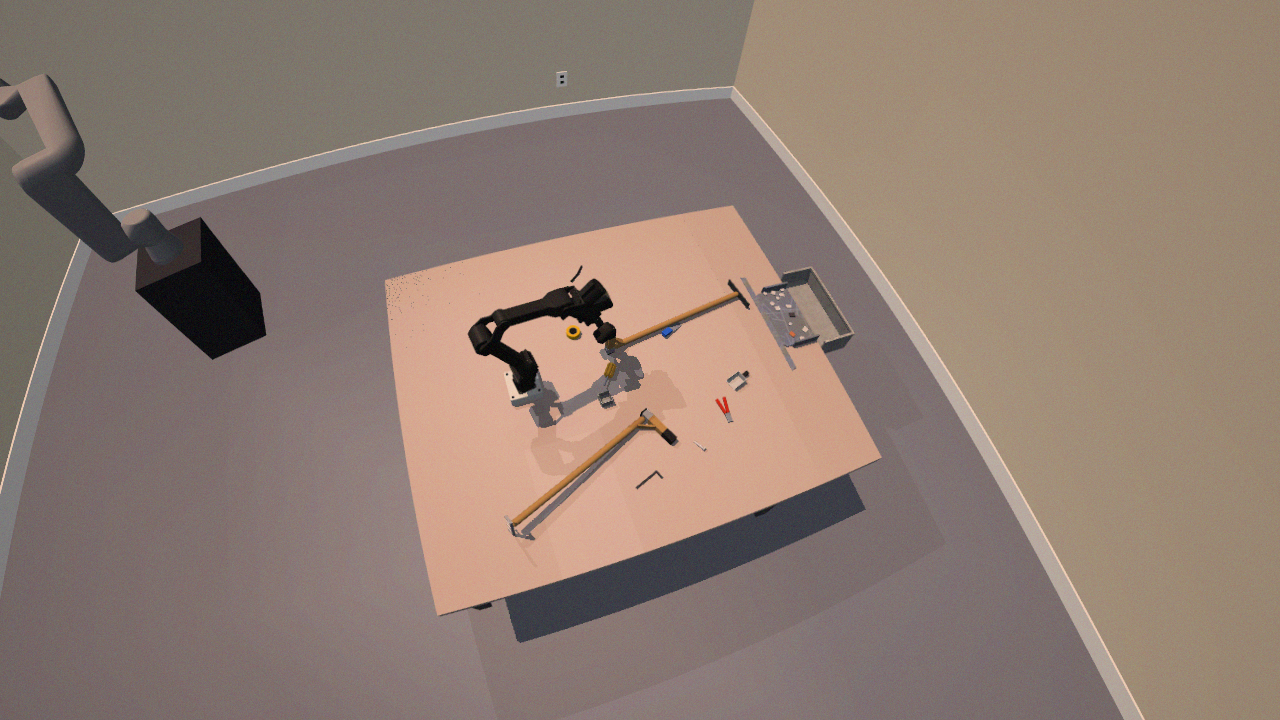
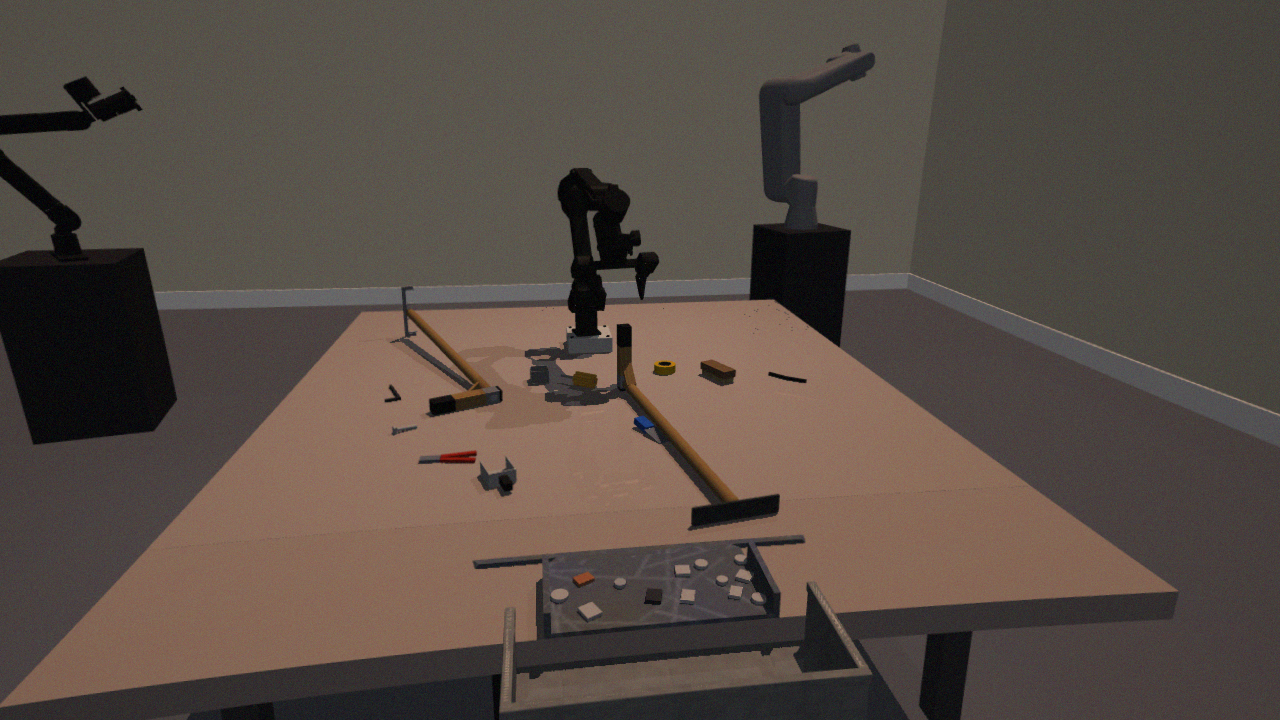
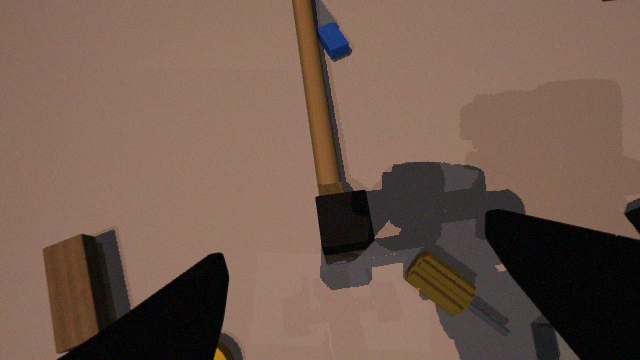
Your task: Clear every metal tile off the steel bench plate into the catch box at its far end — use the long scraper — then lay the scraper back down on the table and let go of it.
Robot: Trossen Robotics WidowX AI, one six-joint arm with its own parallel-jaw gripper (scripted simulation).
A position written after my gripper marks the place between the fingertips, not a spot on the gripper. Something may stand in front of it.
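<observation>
My gripper [image 1: 606, 321] visible. Gripper [image 2: 621, 300] open, holding nothing. Gripper [image 3: 356, 243] in sight, wood block [image 3: 81, 302] too.
</observation>
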